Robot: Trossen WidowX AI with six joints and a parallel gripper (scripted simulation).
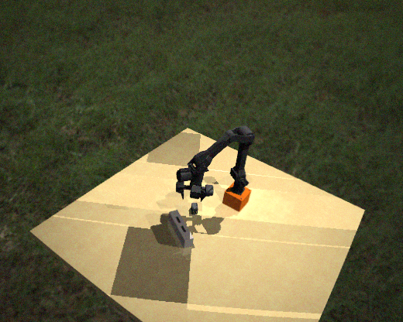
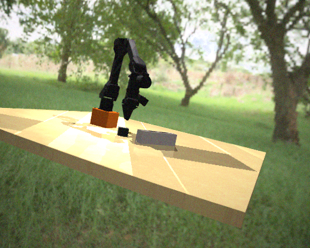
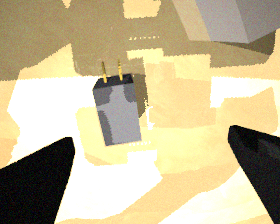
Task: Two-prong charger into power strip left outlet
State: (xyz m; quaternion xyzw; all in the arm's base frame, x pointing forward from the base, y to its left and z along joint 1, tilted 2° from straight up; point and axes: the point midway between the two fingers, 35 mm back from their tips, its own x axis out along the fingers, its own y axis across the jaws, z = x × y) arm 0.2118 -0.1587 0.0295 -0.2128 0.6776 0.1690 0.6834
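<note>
The charger is 60 mm below my gripper tip and 20 mm to the left of it.
</note>
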